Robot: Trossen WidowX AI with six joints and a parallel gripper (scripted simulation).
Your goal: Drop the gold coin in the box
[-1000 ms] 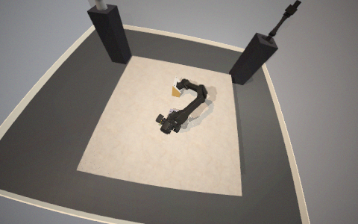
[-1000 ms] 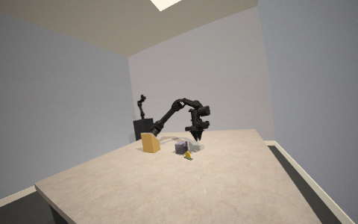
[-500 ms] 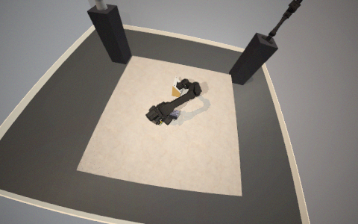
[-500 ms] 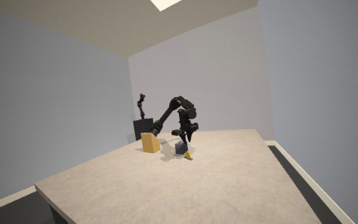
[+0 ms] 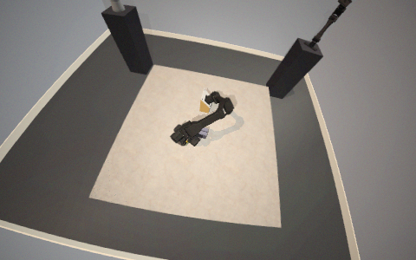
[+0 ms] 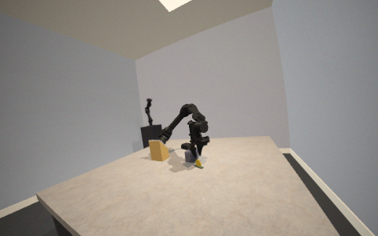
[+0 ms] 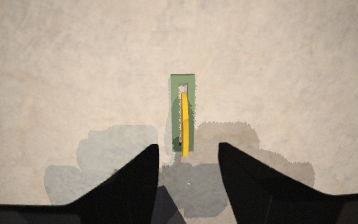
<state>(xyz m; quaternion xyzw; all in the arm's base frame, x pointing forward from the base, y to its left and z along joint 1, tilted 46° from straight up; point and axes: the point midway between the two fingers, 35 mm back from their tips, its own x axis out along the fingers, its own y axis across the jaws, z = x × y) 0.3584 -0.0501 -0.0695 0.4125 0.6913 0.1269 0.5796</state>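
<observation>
Right now the gold coin is 40 mm below my gripper tip.
</observation>
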